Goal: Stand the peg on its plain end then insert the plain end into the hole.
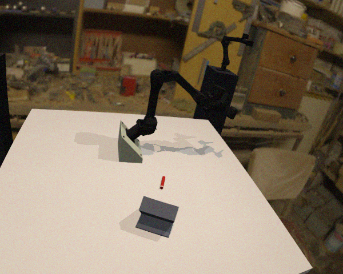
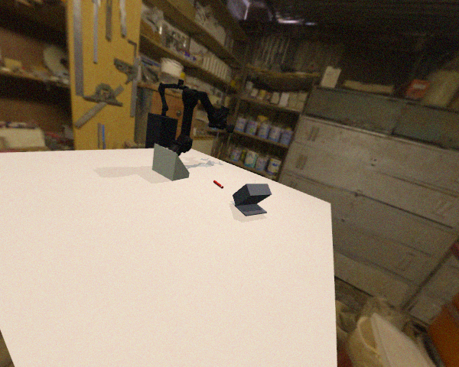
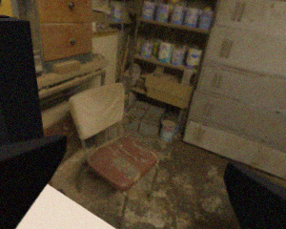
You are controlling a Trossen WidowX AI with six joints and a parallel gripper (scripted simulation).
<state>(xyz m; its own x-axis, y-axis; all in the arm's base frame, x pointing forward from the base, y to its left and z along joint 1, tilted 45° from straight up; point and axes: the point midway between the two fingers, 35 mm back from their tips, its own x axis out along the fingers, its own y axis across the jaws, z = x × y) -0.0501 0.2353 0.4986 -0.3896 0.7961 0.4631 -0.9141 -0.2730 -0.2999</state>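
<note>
Right now the red peg is 330 mm ahead of my gripper tip, 420 mm to the right of it and 270 mm below it. From my gripper tip the other things lie so: sloped panel: 530 mm ahead, 500 mm to the right, 210 mm below.
</note>
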